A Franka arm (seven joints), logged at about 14 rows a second.
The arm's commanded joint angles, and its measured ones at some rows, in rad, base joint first. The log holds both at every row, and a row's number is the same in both.
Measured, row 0:
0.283, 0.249, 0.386, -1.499, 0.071, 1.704, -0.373
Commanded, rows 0 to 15:
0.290, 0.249, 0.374, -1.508, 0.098, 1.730, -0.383
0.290, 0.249, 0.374, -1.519, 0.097, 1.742, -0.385
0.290, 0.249, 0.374, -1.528, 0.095, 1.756, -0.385
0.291, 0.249, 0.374, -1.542, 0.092, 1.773, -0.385
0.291, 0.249, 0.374, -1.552, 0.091, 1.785, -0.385
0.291, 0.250, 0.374, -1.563, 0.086, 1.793, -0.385
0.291, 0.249, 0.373, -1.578, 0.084, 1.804, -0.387
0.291, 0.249, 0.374, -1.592, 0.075, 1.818, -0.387
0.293, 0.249, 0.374, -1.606, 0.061, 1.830, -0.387
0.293, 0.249, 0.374, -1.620, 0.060, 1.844, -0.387
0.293, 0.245, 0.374, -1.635, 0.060, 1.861, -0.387
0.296, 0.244, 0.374, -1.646, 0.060, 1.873, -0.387
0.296, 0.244, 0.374, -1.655, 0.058, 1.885, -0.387
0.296, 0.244, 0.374, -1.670, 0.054, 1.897, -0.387
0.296, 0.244, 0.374, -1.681, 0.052, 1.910, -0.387
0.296, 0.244, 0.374, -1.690, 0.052, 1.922, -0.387
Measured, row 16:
0.283, 0.254, 0.385, -1.659, 0.065, 1.886, -0.373
